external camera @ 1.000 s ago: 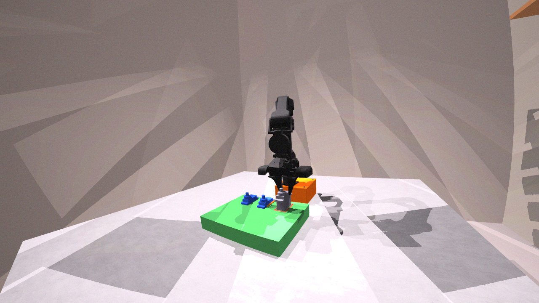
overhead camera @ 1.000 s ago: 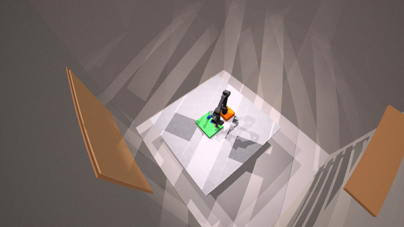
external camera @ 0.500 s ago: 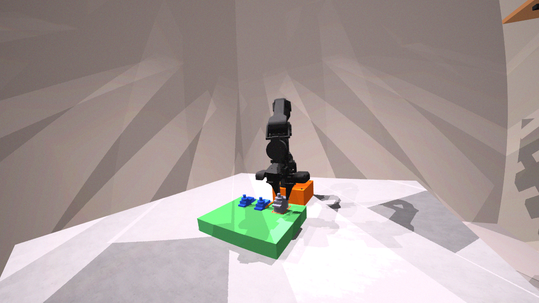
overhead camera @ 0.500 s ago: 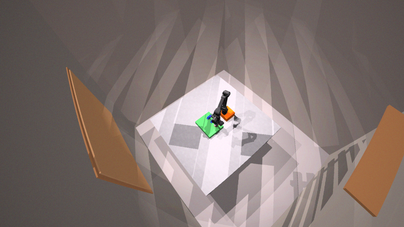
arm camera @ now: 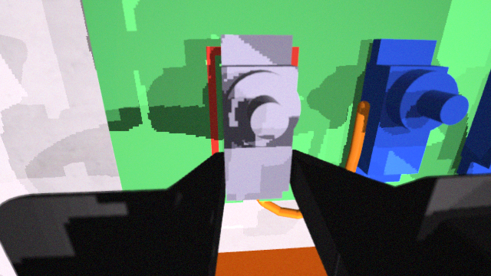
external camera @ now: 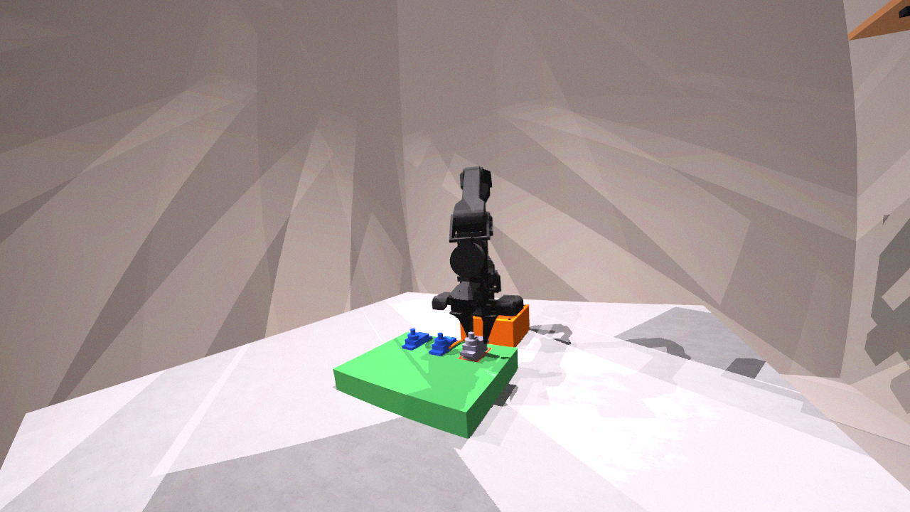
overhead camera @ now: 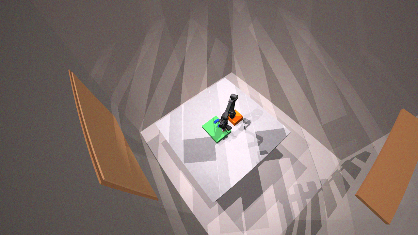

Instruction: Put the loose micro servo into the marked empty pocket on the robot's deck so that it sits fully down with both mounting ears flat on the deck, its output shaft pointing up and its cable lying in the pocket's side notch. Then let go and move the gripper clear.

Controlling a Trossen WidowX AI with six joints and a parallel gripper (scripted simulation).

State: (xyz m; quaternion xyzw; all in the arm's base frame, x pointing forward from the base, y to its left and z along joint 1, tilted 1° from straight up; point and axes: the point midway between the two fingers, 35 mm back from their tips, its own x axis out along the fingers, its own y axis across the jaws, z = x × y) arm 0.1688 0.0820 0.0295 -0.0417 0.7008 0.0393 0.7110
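The green deck is 130 mm ahead of my gripper tip, 60 mm to the right of it and 40 mm below it.
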